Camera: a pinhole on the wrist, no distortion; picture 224 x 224 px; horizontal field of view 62.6 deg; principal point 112.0 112.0 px. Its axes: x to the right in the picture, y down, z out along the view. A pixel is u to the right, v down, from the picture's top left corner.
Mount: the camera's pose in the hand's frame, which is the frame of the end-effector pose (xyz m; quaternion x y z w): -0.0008 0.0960 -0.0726 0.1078 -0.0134 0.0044 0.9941
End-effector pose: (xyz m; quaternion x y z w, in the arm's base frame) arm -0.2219 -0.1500 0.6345 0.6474 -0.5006 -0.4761 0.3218
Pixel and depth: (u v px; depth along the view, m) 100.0 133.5 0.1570
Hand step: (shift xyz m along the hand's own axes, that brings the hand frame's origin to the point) -0.0153 0.0802 0.0843
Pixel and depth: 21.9 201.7 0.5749
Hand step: -0.2999 0.2445 0.5409
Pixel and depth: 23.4 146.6 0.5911
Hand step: -0.3015 0.0760 0.5205
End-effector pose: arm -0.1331 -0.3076 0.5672 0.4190 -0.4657 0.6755 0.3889
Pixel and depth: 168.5 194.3 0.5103
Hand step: 0.1399 0.2102 0.4788
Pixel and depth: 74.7 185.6 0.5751
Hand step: -0.1347 0.1964 0.5349
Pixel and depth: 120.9 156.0 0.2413
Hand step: 0.0040 0.1006 0.1757
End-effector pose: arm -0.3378 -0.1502 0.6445 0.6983 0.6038 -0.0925 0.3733
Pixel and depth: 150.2 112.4 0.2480
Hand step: 0.0442 0.0436 0.1711
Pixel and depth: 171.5 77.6 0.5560
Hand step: 0.1656 -0.1236 0.4530
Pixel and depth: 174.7 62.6 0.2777
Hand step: 0.0874 -0.0357 0.1852
